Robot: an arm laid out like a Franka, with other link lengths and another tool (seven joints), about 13 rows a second.
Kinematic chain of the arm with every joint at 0, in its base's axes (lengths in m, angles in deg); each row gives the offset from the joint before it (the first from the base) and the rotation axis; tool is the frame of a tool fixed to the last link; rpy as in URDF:
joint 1: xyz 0 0 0.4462 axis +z
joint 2: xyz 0 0 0 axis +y
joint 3: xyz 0 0 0.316 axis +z
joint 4: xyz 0.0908 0 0 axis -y
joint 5: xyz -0.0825 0 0.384 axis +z
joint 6: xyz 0 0 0 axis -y
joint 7: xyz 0.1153 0 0 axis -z
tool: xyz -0.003 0.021 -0.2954 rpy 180 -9.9 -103.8
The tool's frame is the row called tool.
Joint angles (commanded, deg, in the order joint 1, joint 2, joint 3, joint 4, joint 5, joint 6, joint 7), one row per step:
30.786 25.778 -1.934 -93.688 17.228 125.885 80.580
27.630 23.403 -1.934 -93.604 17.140 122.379 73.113
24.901 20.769 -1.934 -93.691 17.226 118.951 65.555
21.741 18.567 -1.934 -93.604 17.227 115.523 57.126
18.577 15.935 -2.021 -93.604 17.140 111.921 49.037
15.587 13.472 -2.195 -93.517 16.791 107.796 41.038
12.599 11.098 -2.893 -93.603 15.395 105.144 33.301
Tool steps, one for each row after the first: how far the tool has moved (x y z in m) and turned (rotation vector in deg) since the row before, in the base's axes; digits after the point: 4 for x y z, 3 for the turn. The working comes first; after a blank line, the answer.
Tool pose at each row, in the base's axes (x y z in m, rotation vector in deg; the steps are taken from these numbers as rounded here):
0.6450 0.4169 0.3031 24.750 -169.500 -20.404
0.6534 0.3825 0.3265 32.282 -168.640 -19.746
0.6558 0.3527 0.3518 40.495 -167.402 -19.387
0.6580 0.3178 0.3730 49.337 -165.608 -18.770
0.6568 0.2812 0.3979 57.713 -163.688 -18.168
0.6497 0.2447 0.4196 66.019 -160.725 -17.292
0.6483 0.1983 0.4398 73.373 -158.840 -14.502

0.0084 -0.0344 0.0234 0.011 -0.920 4.961
0.0024 -0.0298 0.0253 0.288 -1.065 5.395
0.0022 -0.0349 0.0212 0.192 -1.140 5.861
-0.0012 -0.0366 0.0249 0.247 -1.276 5.535
-0.0071 -0.0365 0.0217 -0.043 -0.755 5.763
-0.0014 -0.0464 0.0202 -0.977 -1.956 4.870

